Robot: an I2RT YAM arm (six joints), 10 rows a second.
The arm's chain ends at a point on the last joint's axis. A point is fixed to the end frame.
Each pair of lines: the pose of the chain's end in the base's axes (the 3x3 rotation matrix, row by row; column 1 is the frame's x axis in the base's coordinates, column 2 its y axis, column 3 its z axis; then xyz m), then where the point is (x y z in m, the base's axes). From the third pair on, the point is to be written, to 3 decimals.
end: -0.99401, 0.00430, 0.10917; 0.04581, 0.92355, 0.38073; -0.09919, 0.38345, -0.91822; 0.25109, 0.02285, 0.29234
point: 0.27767 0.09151 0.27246
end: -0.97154, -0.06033, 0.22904; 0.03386, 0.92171, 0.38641; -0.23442, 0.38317, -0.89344; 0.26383, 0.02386, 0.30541
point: 0.29198 0.09294 0.28956
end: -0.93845, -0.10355, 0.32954; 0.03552, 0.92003, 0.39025; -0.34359, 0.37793, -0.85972; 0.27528, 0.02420, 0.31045
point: 0.305 0.093 0.298
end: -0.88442, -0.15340, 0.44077; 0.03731, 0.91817, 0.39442; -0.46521, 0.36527, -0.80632; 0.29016, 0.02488, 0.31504
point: 0.321 0.094 0.307
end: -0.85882, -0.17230, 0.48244; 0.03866, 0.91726, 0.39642; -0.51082, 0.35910, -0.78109; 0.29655, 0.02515, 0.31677
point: 0.328 0.094 0.311
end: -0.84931, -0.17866, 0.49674; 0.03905, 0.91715, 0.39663; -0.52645, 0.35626, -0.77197; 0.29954, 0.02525, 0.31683
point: 0.331 0.094 0.311
